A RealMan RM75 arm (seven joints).
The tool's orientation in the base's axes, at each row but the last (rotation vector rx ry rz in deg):
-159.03, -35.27, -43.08
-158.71, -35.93, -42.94
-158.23, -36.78, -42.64
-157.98, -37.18, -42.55
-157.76, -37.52, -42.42
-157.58, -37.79, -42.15
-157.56, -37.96, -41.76
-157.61, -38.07, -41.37
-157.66, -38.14, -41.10
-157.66, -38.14, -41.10
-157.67, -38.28, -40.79
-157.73, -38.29, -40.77
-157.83, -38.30, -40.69
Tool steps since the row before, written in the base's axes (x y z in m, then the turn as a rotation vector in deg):
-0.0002, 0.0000, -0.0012, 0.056, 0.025, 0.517
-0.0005, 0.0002, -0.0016, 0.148, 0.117, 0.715
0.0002, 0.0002, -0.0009, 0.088, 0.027, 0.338
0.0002, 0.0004, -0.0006, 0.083, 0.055, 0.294
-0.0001, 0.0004, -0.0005, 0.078, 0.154, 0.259
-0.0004, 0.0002, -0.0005, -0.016, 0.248, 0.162
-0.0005, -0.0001, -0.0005, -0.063, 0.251, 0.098
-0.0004, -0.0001, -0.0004, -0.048, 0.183, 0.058
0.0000, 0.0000, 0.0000, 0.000, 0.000, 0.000
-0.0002, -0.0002, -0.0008, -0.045, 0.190, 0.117
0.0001, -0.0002, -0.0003, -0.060, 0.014, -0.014
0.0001, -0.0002, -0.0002, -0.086, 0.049, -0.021
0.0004, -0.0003, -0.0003, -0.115, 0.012, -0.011
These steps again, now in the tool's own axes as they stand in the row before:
-0.0008, 0.0000, 0.0009, 0.321, -0.040, -0.408
-0.0012, -0.0003, 0.0012, 0.528, -0.097, -0.509
-0.0002, 0.0000, 0.0009, 0.253, -0.013, -0.242
0.0000, -0.0002, 0.0007, 0.237, -0.036, -0.198
-0.0002, -0.0004, 0.0005, 0.251, -0.122, -0.139
-0.0005, -0.0003, 0.0003, 0.162, -0.240, -0.066
-0.0007, -0.0001, 0.0002, 0.094, -0.259, -0.030
-0.0006, -0.0001, 0.0001, 0.060, -0.188, -0.011
0.0000, 0.0000, 0.0000, 0.000, 0.000, 0.000
-0.0006, 0.0002, 0.0005, 0.095, -0.199, -0.058
-0.0001, 0.0003, 0.0002, -0.049, -0.040, -0.008
-0.0001, 0.0002, 0.0001, -0.059, -0.082, -0.001
0.0000, 0.0005, 0.0003, -0.091, -0.065, -0.033

